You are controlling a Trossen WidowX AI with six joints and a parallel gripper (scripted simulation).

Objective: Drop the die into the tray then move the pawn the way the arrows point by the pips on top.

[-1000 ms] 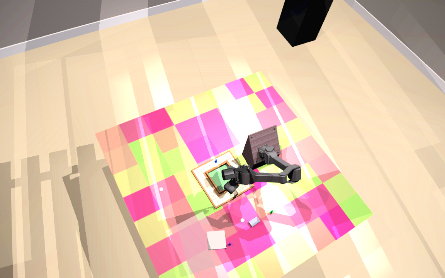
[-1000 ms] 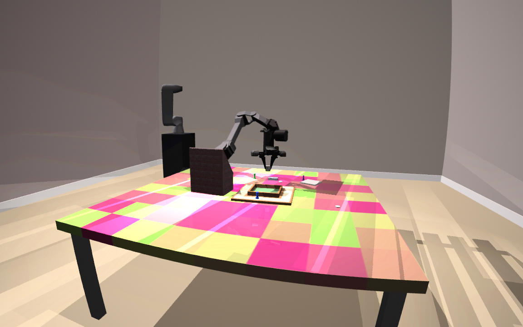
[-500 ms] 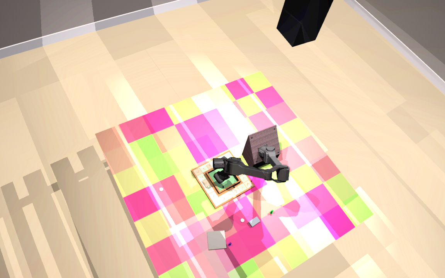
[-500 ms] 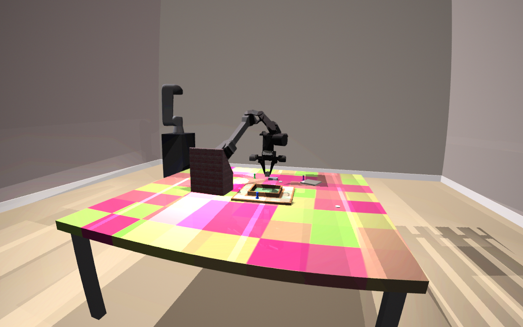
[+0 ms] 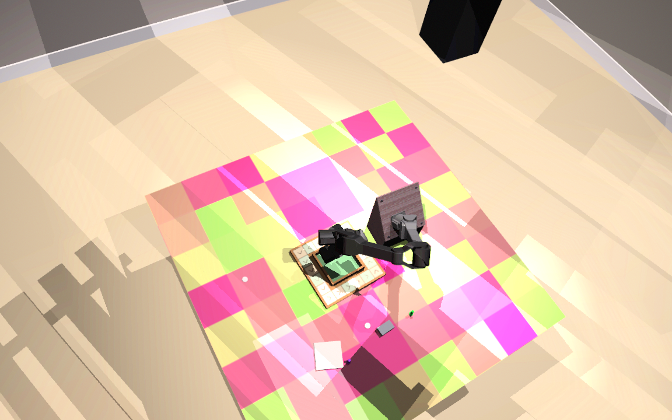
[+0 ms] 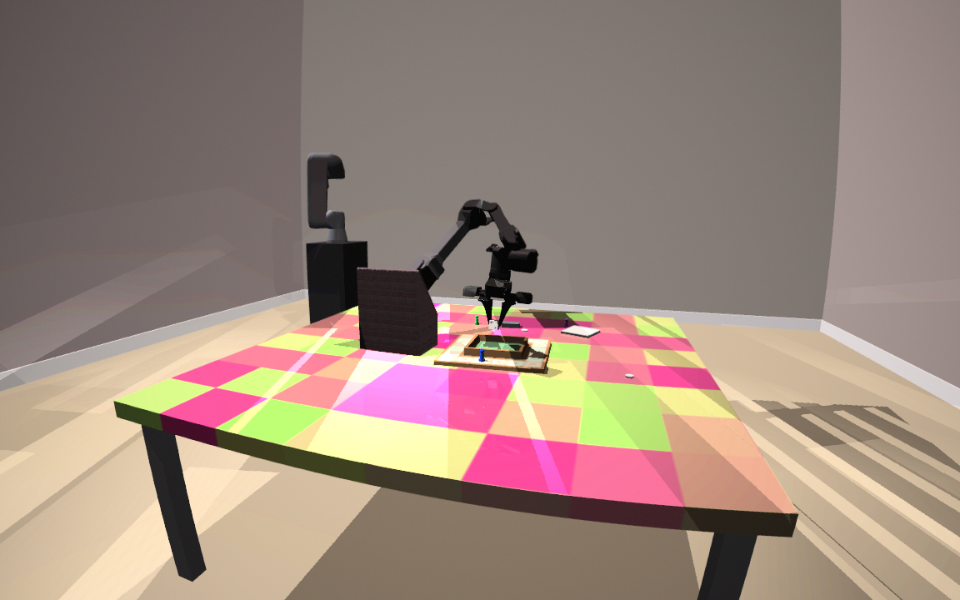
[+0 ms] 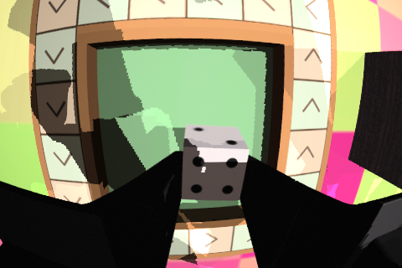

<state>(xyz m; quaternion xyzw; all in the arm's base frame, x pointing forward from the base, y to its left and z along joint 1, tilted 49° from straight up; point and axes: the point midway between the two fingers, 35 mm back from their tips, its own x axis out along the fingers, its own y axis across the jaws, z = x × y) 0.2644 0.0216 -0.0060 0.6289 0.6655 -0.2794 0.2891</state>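
Right now the blue pawn is 11 cm to the right of my gripper tip and 5 cm below it. Also, from my gripper tip: white card: 32 cm to the left, 21 cm ahead, 8 cm below; green dice tray: 8 cm below, 1 cm to the left, 1 cm ahead; green pin: 32 cm to the left, 15 cm behind, 7 cm below.
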